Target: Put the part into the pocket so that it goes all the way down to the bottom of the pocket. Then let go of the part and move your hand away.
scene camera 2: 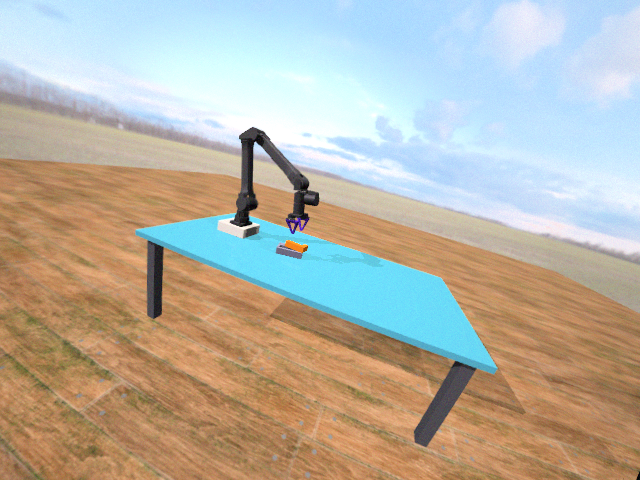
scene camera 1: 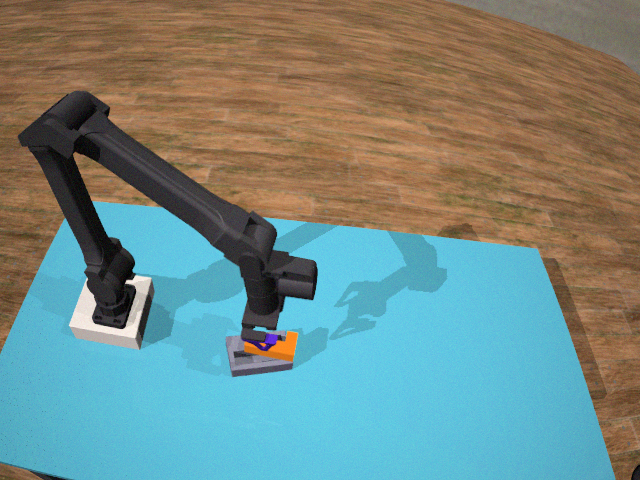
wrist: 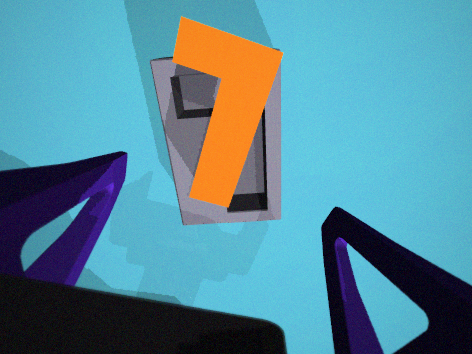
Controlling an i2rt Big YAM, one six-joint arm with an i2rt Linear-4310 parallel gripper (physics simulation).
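Pixels of known places: gripper, fingertip midpoint: (scene camera 2: pixel 297 232) (scene camera 1: pixel 268 330) (wrist: pixel 233 192); arm's base, origin of the base link: (scene camera 2: pixel 241 223) (scene camera 1: pixel 115 306).
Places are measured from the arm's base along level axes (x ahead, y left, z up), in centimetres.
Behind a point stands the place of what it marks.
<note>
The orange L-shaped part (scene camera 1: pixel 281 349) @[x 40.8, y -5.1, z 0.9 cm] (scene camera 2: pixel 296 246) @[x 39.5, y -5.9, z 0.2 cm] (wrist: pixel 232 110) @[x 39.8, y -4.1, z 0.9 cm] lies on top of the grey pocket block (scene camera 1: pixel 262 368) @[x 37.1, y -8.5, z -2.9 cm] (scene camera 2: pixel 288 252) @[x 36.9, y -8.6, z -3.5 cm] (wrist: pixel 274 165) @[x 35.5, y -8.4, z -2.1 cm]. In the wrist view the part is turned relative to the L-shaped pocket, and its short arm reaches past the block's top left edge. Pocket openings with dark walls show to the left and right of the part's long arm. The part sits on the block's upper face, not down in the pocket. My gripper (scene camera 2: pixel 297 230) @[x 37.6, y -4.6, z 7.4 cm] (wrist: pixel 233 192) @[x 37.6, y -4.6, z 7.4 cm] is open and empty, above the block, with its purple fingers wide apart and clear of the part.
The block stands on the blue table (scene camera 1: pixel 413 361) @[x 73.4, y -1.8, z -5.6 cm] (scene camera 2: pixel 361 294) @[x 79.0, y -20.5, z -5.7 cm]. The white base block (scene camera 1: pixel 105 333) @[x -0.4, y -7.6, z -0.7 cm] (scene camera 2: pixel 231 228) @[x -0.7, y -7.7, z -2.0 cm] of the arm stands on the table to the left of the pocket block. Shadows of the arm fall across the table.
</note>
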